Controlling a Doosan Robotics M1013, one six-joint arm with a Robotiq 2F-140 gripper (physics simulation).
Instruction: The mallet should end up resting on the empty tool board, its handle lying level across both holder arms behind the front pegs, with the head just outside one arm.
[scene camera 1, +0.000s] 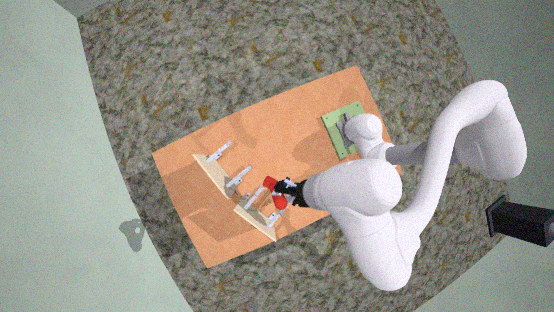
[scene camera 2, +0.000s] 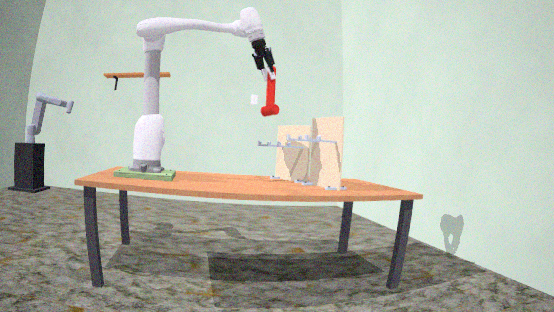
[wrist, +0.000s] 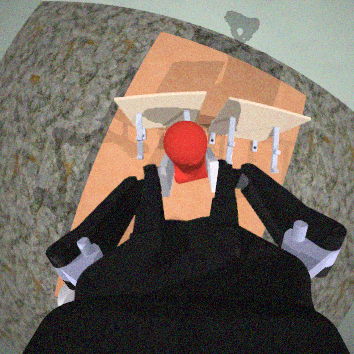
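The red mallet (scene camera 1: 280, 202) (scene camera 2: 270, 92) (wrist: 185, 142) hangs steeply, head low, above the arms in scene camera 2. My gripper (scene camera 1: 278, 191) (scene camera 2: 268, 75) (wrist: 188, 159) is shut on its handle near the upper end. One upright board (scene camera 1: 212, 176) (scene camera 2: 330, 155) (wrist: 270, 118) has two pale holder arms (scene camera 1: 239, 176) (wrist: 275, 150). The other board (scene camera 1: 257, 225) (scene camera 2: 283, 150) (wrist: 160, 106) also has holder arms (scene camera 1: 254, 197) (wrist: 140, 137). The mallet is apart from both boards, nearer this second one. I see no tool on either board; the mallet covers part of one arm in the wrist view.
The boards stand at one end of the orange table (scene camera 1: 280, 125) (scene camera 2: 225, 185). My arm's green base plate (scene camera 1: 330, 125) (scene camera 2: 145, 174) lies at the other end. A black pedestal (scene camera 1: 522, 220) (scene camera 2: 30, 167) carries another robot arm. A wall shelf (scene camera 2: 127, 75) is behind my arm.
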